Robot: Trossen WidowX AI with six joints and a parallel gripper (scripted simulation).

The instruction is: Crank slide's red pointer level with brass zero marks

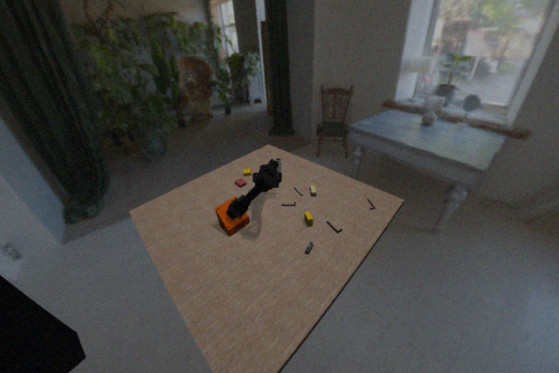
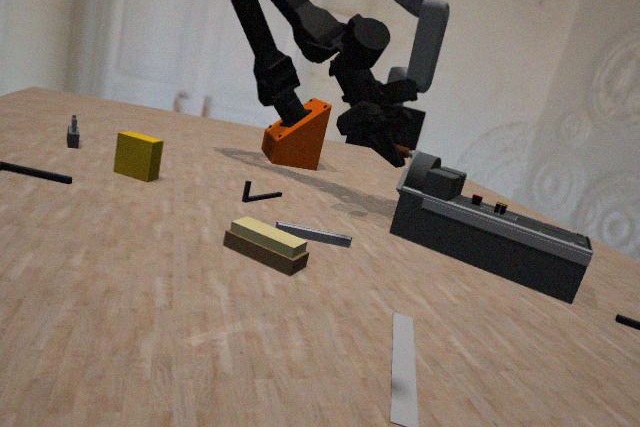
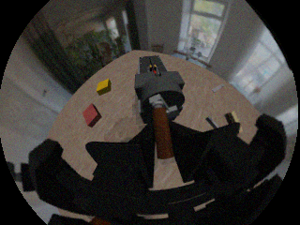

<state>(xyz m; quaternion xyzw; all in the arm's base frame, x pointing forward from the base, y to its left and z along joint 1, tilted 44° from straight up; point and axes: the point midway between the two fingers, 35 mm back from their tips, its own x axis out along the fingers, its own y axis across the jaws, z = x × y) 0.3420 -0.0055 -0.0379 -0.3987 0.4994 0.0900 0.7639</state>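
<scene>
Right now the red pointer is 12 cm ahead of my gripper tip, 6 cm to the left of it and 1 cm below it. The rest, counted from my gripper tip: brown crank handle: 2 cm behind, 2 cm above, 1 cm to the right; then red block: 23 cm to the left, 8 cm below, 6 cm behind; then grey bar: 18 cm to the right, 9 cm below, 9 cm ahead.
</scene>
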